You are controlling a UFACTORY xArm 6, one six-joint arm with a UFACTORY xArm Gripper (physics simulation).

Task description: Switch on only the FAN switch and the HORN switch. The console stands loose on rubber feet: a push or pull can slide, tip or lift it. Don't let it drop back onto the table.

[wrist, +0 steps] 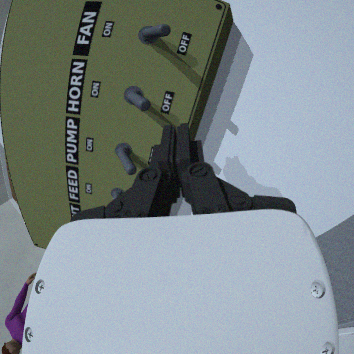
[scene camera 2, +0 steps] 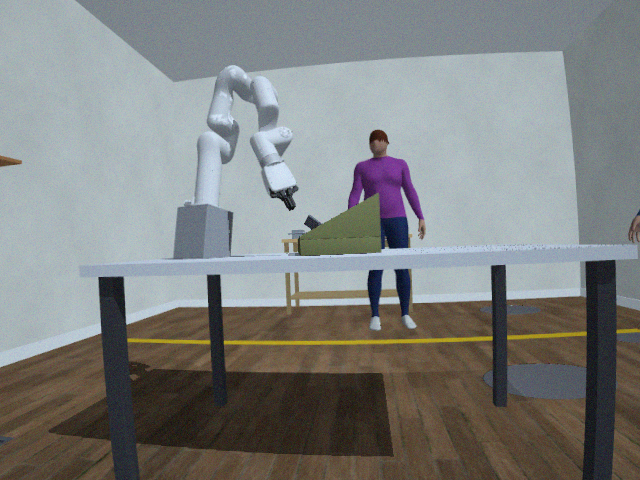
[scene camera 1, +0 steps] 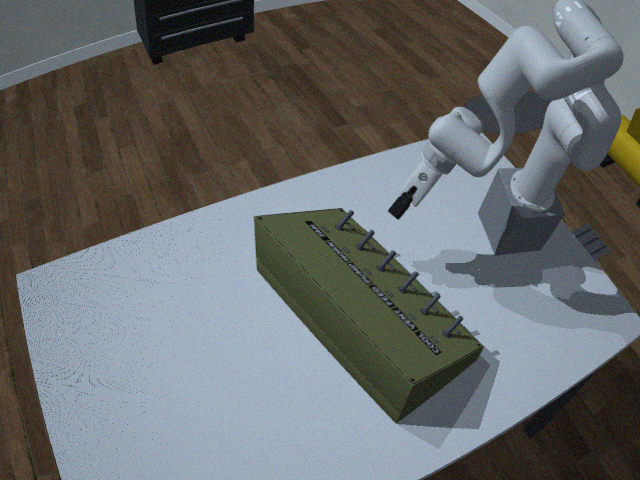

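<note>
The olive wedge-shaped console rests on the white table. The FAN lever leans toward its OFF label. The HORN lever also leans to the OFF side. The PUMP lever and the other levers lean the same way in scene camera 1. My gripper is shut and empty. It is above the table on the robot's side of the console, apart from the levers. In the wrist view the fingers hide part of PUMP's OFF label.
The white table bears the console and the arm's grey base. A person in a purple top stands behind the table. A black drawer cabinet stands on the floor at the back.
</note>
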